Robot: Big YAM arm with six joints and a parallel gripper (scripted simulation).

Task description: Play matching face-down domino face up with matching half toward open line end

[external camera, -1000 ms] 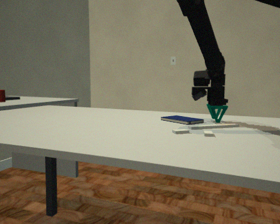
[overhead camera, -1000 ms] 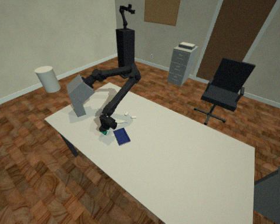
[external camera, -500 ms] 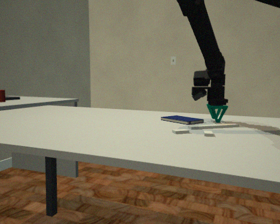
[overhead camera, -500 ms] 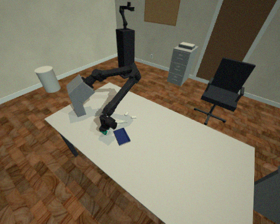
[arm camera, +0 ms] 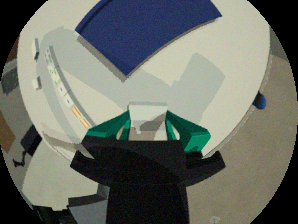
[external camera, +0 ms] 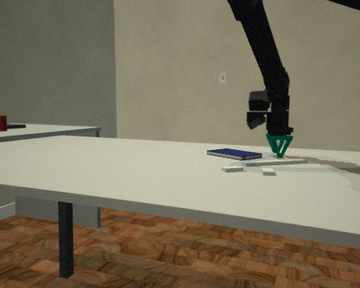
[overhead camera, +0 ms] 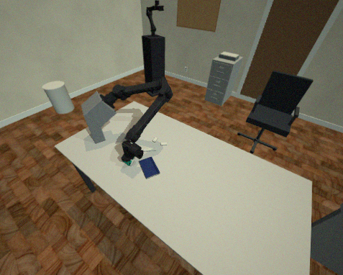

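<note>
The book lies 12 cm ahead of my hand and 9 cm to the left of it. The rest, counted from my hand: white domino right at my hand.
</note>
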